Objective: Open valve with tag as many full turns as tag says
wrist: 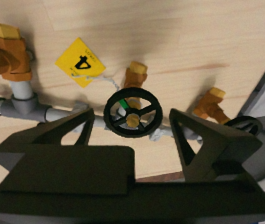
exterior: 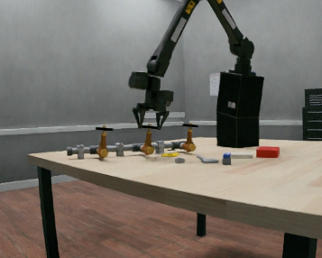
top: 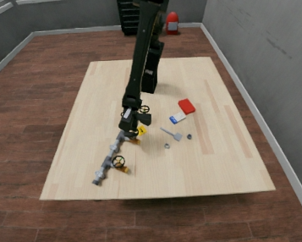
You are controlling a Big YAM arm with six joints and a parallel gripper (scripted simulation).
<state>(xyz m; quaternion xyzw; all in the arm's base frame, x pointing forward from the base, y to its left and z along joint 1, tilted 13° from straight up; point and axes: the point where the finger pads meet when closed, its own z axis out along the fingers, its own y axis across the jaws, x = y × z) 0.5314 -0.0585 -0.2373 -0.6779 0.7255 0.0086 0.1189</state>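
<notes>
My gripper is now 120 mm above the yellow tag, 90 mm past it and 30 mm to the right of it. From my hand the other things lie so: blue-and-white block 300 mm to the left, 180 mm behind, 110 mm below; then grey flat tool 250 mm to the left, 110 mm below, 50 mm behind; then grey part 360 mm to the left, 110 mm below, 20 mm behind.
</notes>
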